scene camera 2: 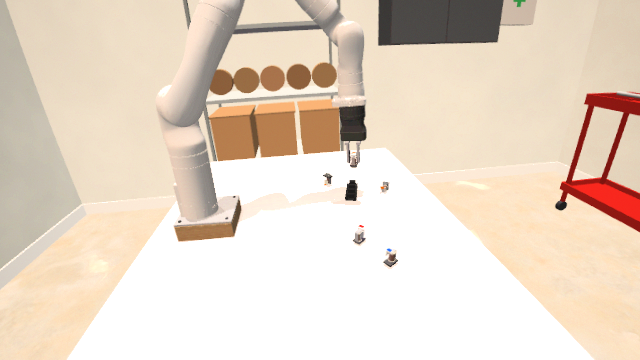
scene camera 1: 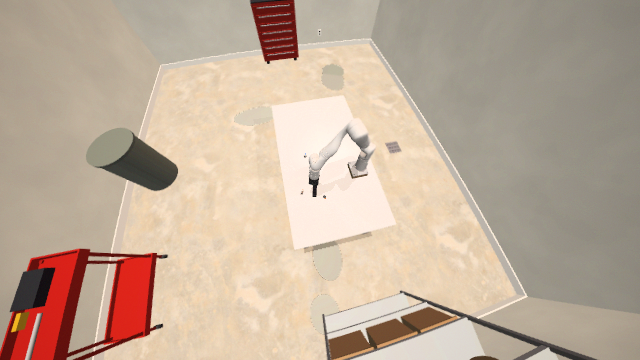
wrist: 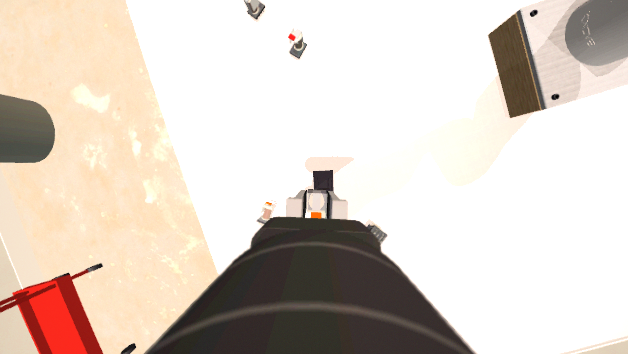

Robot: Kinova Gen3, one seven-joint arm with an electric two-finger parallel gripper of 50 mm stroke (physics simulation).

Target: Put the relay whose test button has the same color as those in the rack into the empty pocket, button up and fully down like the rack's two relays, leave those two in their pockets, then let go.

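Frame: origin at the arm's base, x left, y back, z up, level; millimetres.
Where they show: gripper, fingertip midpoint: (scene camera 2: 353,161) (scene camera 1: 313,183) (wrist: 316,200); arm's base, link origin: (scene camera 2: 201,210) (scene camera 1: 360,166) (wrist: 598,32).
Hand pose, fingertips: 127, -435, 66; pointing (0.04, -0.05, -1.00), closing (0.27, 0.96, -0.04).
Observation:
Things, the pixels of their centre, and the offset from my fingertips, as dx, dy, dz.
- clear-cased relay, body centre: (wrist: 316,203) (scene camera 2: 353,160) +2, -1, +5
- black rack, body centre: (wrist: 324,200) (scene camera 2: 351,189) (scene camera 1: 314,190) +24, +4, -106
- orange-button relay, body centre: (wrist: 266,213) (scene camera 2: 384,187) (scene camera 1: 302,192) +24, -103, -103
- red-button relay, body centre: (wrist: 296,42) (scene camera 2: 359,235) -243, +21, -95
- blue-button relay, body centre: (scene camera 2: 390,256) -329, -34, -95
My gripper (scene camera 2: 353,162) (wrist: 316,200) is shut on a clear-cased relay (scene camera 2: 353,158) (wrist: 316,200) with an orange button, held upright above the table near the far end of the black rack (scene camera 1: 314,192) (scene camera 2: 351,191) (wrist: 323,180). The part of the rack that shows in the scene camera 2 view looks bare black, with no relay visible in it; the gripper hides part of it in the wrist view. An orange-button relay (scene camera 1: 302,192) (scene camera 2: 385,186) (wrist: 267,210) lies tipped on one side of the rack. Another relay (scene camera 1: 324,196) (scene camera 2: 328,178) (wrist: 377,231) lies on the other side, pins showing.
A red-button relay (scene camera 2: 359,235) (wrist: 298,45) stands on the table nearer scene camera 2. A blue-button relay (scene camera 2: 391,257) stands beyond it. The arm's wooden base block (scene camera 2: 205,230) (wrist: 515,67) is off to the side.

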